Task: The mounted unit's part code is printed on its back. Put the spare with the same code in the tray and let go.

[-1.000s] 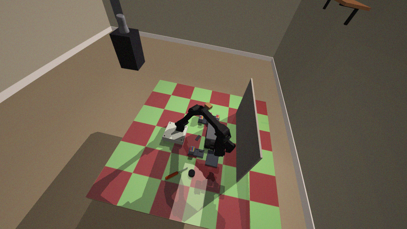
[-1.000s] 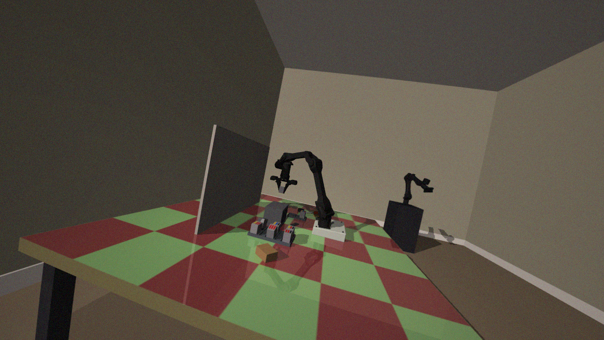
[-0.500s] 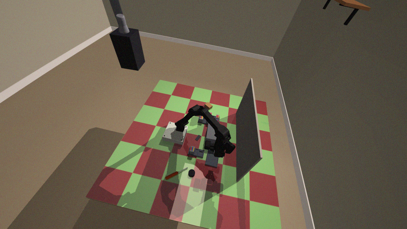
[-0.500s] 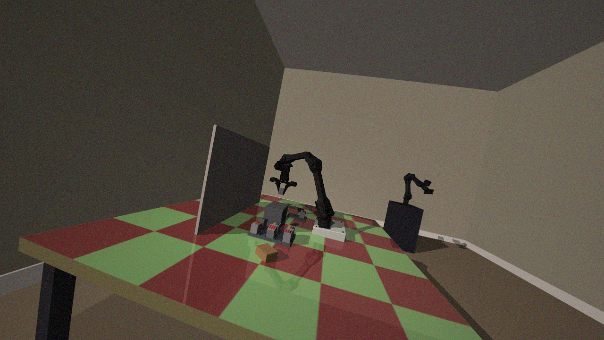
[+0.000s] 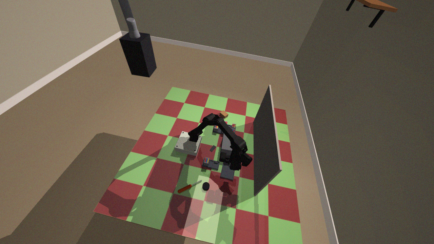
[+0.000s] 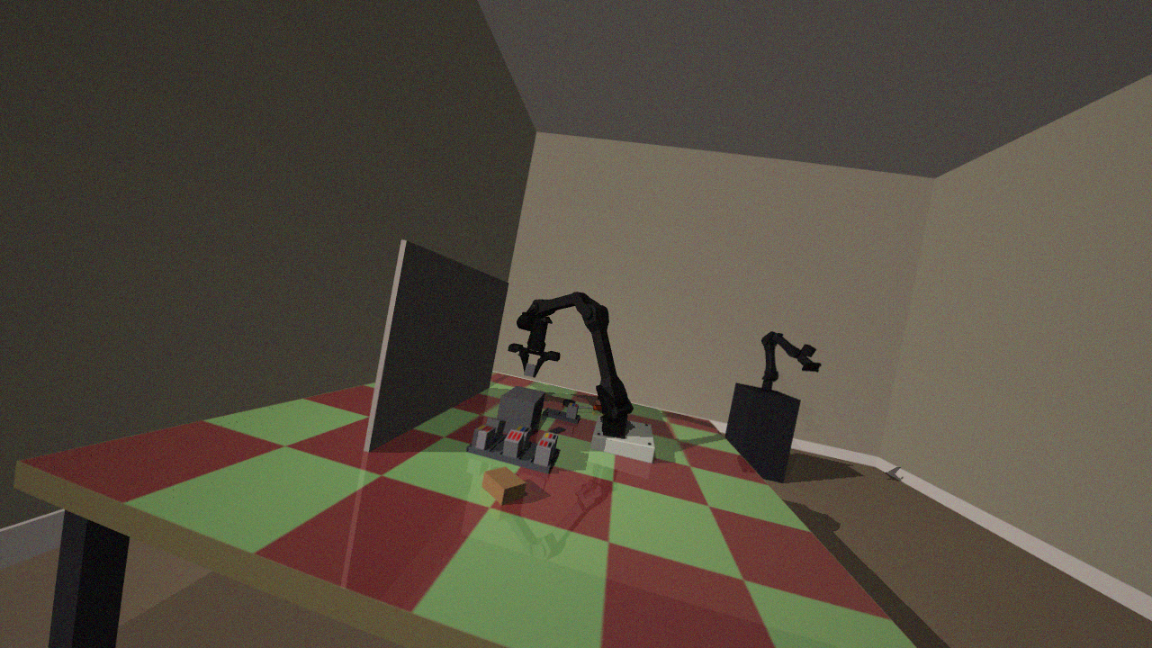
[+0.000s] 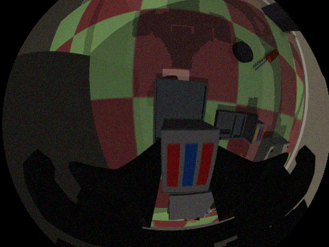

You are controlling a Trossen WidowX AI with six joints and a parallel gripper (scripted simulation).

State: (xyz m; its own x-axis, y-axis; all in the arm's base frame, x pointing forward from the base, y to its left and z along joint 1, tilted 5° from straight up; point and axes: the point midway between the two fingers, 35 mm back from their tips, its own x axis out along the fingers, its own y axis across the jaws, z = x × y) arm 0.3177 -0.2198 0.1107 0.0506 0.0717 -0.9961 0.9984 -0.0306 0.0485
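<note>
Right now my gripper tip is 12 cm above the dark grey tray and 1 cm past it. Round my gripper tip: grey mounted unit (21 cm to the left, 7 cm below, 4 cm behind); black tape roll (15 cm behind, 14 cm to the right, 11 cm below); tall grey panel (20 cm to the left, 20 cm ahead, 11 cm above).
</note>
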